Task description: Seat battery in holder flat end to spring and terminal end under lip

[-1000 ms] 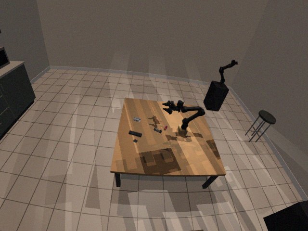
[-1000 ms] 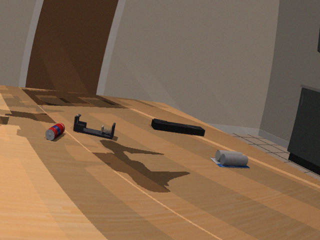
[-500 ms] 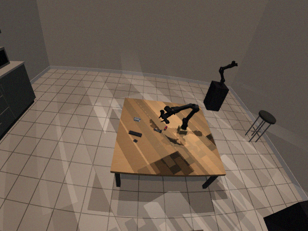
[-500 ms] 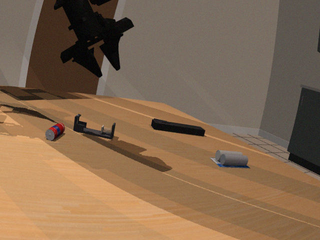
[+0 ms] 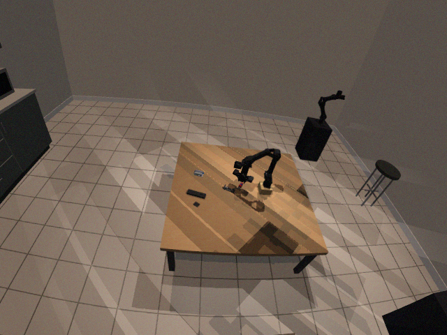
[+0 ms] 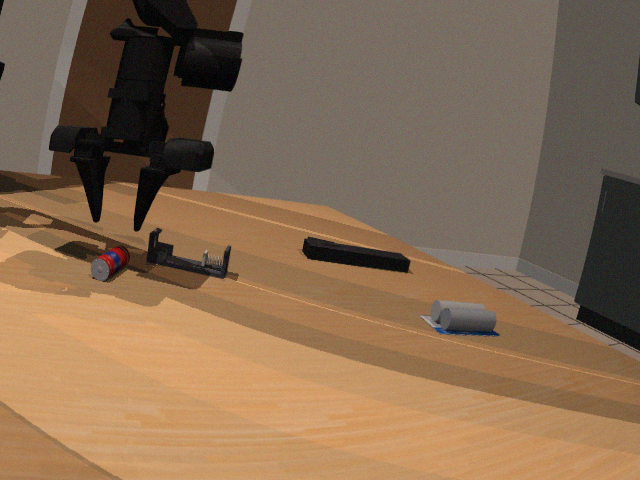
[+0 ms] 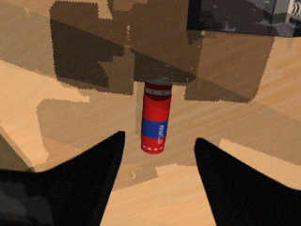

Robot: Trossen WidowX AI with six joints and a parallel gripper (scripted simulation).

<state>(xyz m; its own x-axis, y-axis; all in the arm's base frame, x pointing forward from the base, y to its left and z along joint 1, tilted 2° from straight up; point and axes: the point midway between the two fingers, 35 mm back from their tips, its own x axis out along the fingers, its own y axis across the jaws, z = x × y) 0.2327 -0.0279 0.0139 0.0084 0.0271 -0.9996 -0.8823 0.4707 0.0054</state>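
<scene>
Now: the battery 4 cm below my gripper tip. Also, from my gripper tip: long black bar 39 cm ahead, 15 cm to the left, 4 cm below; small dark block 38 cm ahead, 26 cm to the left, 5 cm below.
</scene>
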